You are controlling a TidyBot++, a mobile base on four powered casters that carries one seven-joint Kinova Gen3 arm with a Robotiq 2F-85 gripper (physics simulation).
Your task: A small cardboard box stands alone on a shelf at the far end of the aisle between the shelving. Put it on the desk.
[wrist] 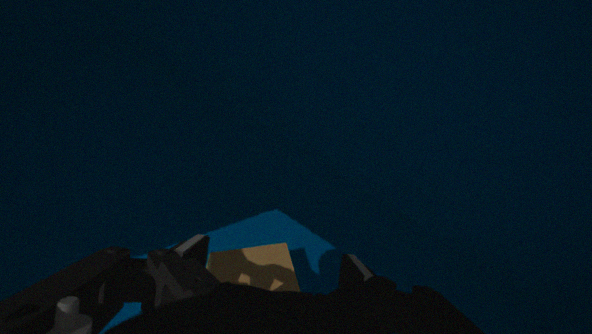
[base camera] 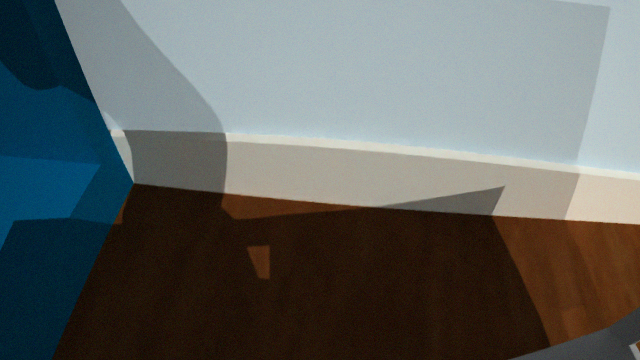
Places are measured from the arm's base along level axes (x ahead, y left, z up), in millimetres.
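Pixels of known places: gripper, fingertip midpoint: [wrist: 274,260].
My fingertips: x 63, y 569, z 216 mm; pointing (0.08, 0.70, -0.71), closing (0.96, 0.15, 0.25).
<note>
Behind a point stands the place of what it marks.
The small cardboard box [wrist: 255,265] {z 187, x 56, y 573 mm} shows at the bottom middle of the wrist view, on a blue shelf surface [wrist: 272,227] {z 137, x 66, y 641 mm}, partly in shadow. Its far edge runs nearly level across the view, and its lower part is hidden behind the gripper's dark body. My gripper [wrist: 274,260] {z 216, x 63, y 569 mm} is open, its two fingertips standing wide apart. In the picture the box lies between them, closer to the left fingertip, with a gap to the right one. Whether the fingers are down at the box's height is unclear. The desk does not show in either view.
In the base camera view a blue shelving side [base camera: 40,185] {z -320, x 394, y 341 mm} stands close at the left. A pale wall [base camera: 375,75] {z -225, x 400, y -74 mm} with a light baseboard [base camera: 350,170] {z -338, x 391, y -53 mm} runs across in front, above the brown wooden floor [base camera: 325,280] {z -396, x 294, y -16 mm}. A grey curved part [base camera: 590,345] shows at the bottom right.
</note>
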